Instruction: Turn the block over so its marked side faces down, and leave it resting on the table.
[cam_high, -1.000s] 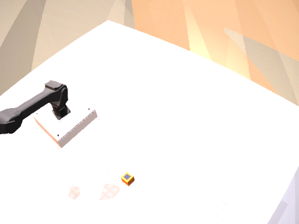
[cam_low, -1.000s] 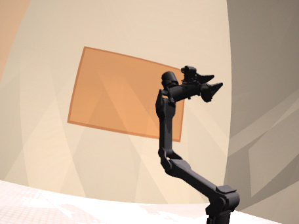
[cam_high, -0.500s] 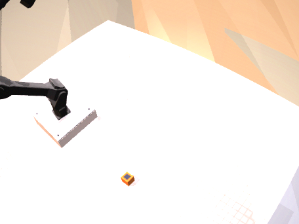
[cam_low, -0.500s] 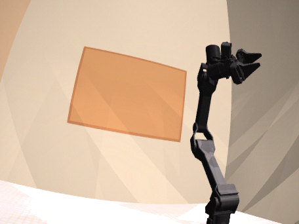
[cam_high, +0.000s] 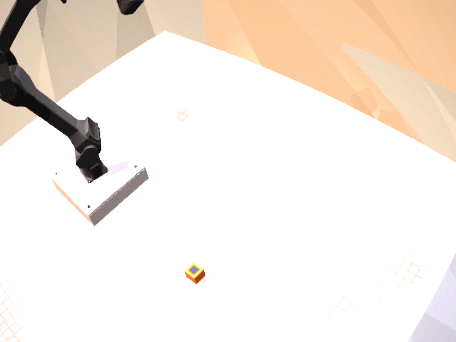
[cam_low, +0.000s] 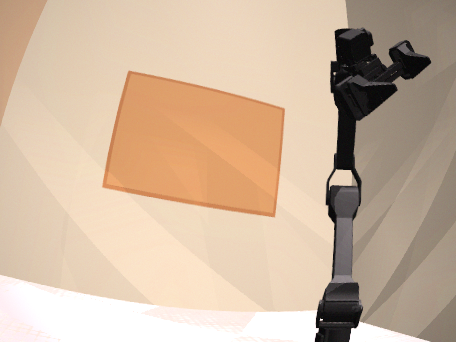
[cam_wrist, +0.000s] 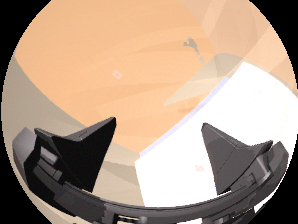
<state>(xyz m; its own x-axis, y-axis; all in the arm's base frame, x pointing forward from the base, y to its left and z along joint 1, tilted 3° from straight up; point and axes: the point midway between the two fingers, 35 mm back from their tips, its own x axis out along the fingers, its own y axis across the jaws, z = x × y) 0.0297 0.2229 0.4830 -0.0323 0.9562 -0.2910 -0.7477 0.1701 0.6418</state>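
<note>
Now: gripper tip 500 mm above the orange block, 330 mm short of it and 230 mm to the left of it.
</note>
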